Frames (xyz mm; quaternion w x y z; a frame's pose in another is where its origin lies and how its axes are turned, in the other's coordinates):
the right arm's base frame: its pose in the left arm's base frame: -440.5 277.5 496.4 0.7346 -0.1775 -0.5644 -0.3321
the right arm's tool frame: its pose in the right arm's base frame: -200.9 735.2 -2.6 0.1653 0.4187 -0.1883 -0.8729
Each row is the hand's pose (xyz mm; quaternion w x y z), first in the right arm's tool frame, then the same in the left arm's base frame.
Working: the right arm's tool frame: its pose in the left arm's base frame: 38.8 860.3 389.2 0.2004 -0.7084 0.5256 0.4264

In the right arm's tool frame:
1: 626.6 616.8 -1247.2 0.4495 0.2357 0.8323 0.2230
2: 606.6 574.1 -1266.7 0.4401 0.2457 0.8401 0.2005
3: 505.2 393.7 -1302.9 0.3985 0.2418 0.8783 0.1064
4: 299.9 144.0 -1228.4 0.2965 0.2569 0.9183 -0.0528
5: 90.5 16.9 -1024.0 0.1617 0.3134 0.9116 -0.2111
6: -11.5 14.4 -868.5 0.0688 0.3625 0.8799 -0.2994
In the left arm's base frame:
1: 17.3 -638.8 673.6 0.2755 0.5088 -0.6615 0.4771
2: 62.4 -625.9 693.7 0.2648 0.5153 -0.6465 0.4964
3: 233.3 -528.0 766.8 0.2559 0.5524 -0.5639 0.5580
4: 415.3 -264.0 851.6 0.2188 0.5779 -0.4120 0.6697
5: 433.7 52.5 887.7 0.1347 0.5514 -0.2518 0.7838
6: 366.3 225.8 883.9 0.0643 0.5086 -0.1550 0.8445

